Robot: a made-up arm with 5 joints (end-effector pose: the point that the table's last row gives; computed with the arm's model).
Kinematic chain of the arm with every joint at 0, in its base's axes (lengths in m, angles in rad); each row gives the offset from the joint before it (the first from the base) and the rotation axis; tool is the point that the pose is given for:
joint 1: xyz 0 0 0.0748 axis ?
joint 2: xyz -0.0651 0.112 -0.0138 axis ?
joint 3: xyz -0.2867 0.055 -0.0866 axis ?
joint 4: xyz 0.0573 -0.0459 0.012 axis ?
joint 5: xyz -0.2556 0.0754 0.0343 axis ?
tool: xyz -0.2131 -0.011 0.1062
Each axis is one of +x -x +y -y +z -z.
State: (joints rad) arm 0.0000 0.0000 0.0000 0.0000 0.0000
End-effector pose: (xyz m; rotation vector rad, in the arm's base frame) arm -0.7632 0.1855 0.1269 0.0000 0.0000 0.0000
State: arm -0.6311 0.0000 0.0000 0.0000 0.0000
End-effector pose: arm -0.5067 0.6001 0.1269 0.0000 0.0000 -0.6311
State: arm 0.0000 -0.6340 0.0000 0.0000 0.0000
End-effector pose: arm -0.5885 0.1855 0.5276 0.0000 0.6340 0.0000
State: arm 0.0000 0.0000 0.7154 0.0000 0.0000
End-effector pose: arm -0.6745 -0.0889 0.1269 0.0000 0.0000 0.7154
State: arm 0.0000 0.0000 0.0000 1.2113 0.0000
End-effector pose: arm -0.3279 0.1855 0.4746 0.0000 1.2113 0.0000
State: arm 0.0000 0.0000 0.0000 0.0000 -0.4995
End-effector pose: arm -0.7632 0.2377 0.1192 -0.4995 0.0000 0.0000
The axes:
joint 1: +z
joint 2: -y
joint 3: +z
joint 4: +y
joint 5: +x

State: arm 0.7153 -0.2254 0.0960 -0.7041 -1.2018
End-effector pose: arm -0.7496 -0.3106 -0.1005 -0.9033 -0.8412 0.4129
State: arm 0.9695 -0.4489 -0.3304 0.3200 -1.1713
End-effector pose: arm -0.6288 -0.2087 0.4551 -1.4634 0.2589 0.9413
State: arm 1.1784 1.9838 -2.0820 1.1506 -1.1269
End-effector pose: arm -0.2791 -0.2737 -0.2385 1.0767 0.2730 0.8247
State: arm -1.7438 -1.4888 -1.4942 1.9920 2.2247
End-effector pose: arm -0.0963 -0.2641 0.4085 0.4843 0.3075 0.9398
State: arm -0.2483 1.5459 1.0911 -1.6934 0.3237
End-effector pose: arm 0.5047 0.0228 -0.2337 -0.1946 -2.3299 1.9973
